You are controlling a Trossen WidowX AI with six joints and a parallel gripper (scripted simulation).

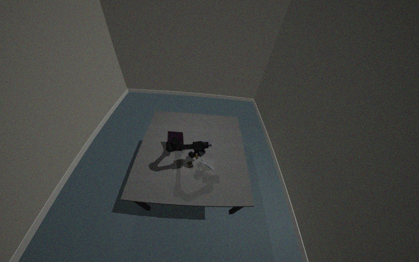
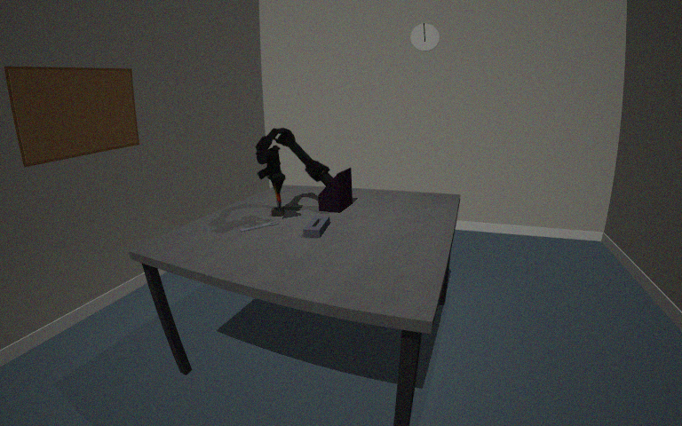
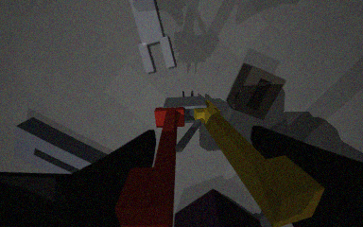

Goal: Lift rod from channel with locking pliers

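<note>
My gripper tip is 11 cm short of the channel block, 23 cm to the right of it and 12 cm above it. From my gripper tip the other things lie so: yellow handle (1 cm behind, 1 cm to the right); holster block (7 cm behind, 4 cm to the right, 13 cm below).
</note>
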